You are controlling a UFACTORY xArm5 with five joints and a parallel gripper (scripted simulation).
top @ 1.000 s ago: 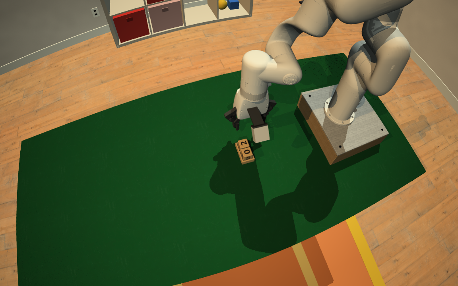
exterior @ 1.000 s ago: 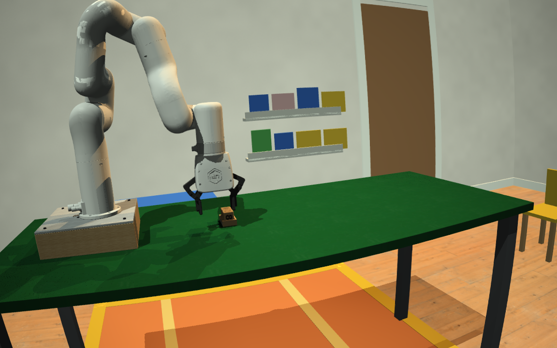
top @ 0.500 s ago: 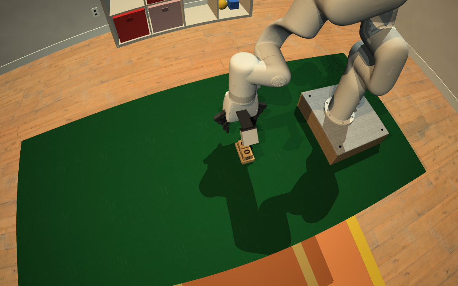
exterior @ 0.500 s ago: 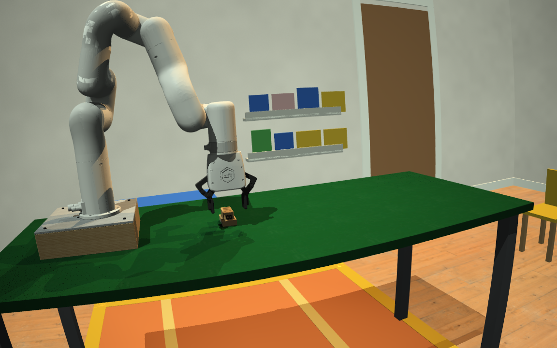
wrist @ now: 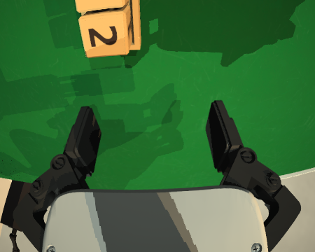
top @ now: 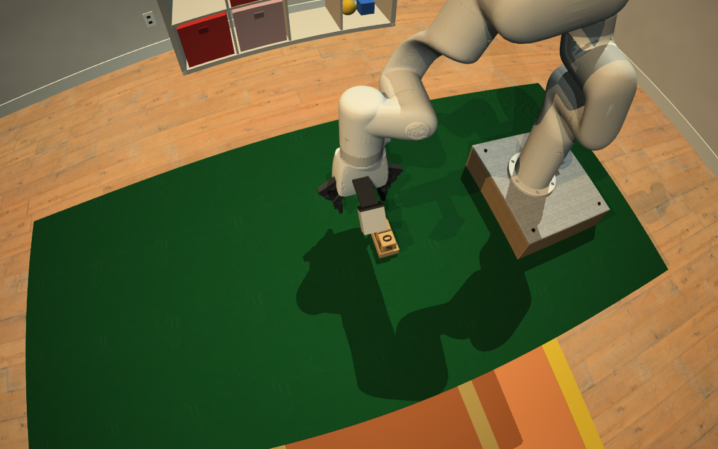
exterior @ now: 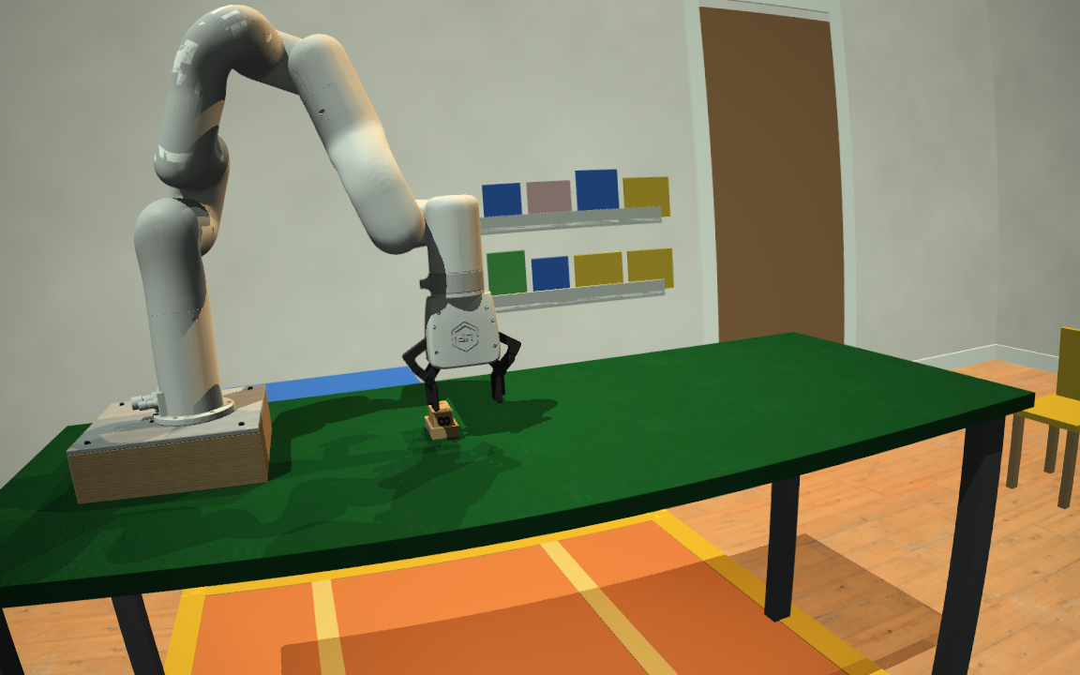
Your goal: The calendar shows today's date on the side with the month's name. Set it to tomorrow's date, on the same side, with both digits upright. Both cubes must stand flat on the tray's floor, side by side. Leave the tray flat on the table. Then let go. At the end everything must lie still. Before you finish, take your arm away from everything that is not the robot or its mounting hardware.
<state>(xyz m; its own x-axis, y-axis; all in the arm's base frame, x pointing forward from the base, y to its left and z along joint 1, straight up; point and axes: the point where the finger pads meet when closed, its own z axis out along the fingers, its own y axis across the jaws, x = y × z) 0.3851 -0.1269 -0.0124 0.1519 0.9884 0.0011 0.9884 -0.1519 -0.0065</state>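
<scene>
Right now my hand is 9 cm to the right of the date cube, 4 cm above it and 1 cm past it. Also, from my hand: wooden tray (8 cm to the left, 6 cm below, 2 cm behind).
</scene>
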